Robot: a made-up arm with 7 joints.
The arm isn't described. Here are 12 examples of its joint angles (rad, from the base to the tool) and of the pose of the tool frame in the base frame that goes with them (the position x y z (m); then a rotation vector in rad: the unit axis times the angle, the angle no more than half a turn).
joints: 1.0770 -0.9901 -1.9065 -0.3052 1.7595 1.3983 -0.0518
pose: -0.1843 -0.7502 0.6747 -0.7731 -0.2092 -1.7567
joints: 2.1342 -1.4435 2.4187 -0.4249 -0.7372 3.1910 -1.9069
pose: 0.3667 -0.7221 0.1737 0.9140 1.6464 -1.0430
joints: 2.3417 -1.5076 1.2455 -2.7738 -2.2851 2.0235 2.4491
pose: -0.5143 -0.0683 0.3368 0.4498 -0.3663 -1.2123
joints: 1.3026 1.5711 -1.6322 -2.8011 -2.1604 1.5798 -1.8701
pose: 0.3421 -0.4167 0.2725 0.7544 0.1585 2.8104
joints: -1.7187 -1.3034 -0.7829 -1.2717 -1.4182 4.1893 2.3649
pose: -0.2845 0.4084 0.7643 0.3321 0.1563 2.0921
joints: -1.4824 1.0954 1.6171 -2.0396 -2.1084 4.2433 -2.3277
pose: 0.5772 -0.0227 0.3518 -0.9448 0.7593 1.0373
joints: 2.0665 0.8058 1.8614 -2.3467 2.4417 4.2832 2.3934
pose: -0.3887 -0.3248 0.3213 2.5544 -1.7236 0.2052
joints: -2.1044 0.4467 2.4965 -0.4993 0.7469 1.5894 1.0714
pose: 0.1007 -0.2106 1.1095 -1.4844 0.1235 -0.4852
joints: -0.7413 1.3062 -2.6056 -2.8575 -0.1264 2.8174 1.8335
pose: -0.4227 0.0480 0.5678 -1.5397 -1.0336 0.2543
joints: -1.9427 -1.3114 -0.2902 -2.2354 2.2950 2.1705 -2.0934
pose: -0.2899 -0.1321 0.8218 0.4644 -0.0210 1.6531
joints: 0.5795 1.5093 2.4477 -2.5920 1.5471 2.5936 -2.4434
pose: -0.3991 0.2103 0.5914 0.4903 -0.7596 0.3030
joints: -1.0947 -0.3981 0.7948 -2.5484 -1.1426 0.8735 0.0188
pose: 0.5210 -0.2513 0.2115 1.2921 -0.4210 -1.4930
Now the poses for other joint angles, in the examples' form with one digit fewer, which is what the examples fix.
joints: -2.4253 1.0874 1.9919 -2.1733 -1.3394 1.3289 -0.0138
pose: 0.533 -0.391 0.471 2.734 -0.243 -0.325
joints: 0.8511 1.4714 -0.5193 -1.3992 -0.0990 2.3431 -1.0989
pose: 0.624 0.206 -0.296 1.545 2.033 -0.808
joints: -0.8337 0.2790 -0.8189 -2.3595 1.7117 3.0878 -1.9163
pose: -0.155 -0.544 0.083 2.002 -1.602 0.323
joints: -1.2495 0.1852 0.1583 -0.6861 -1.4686 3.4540 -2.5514
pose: 0.274 -0.391 0.877 -0.197 0.971 -1.687
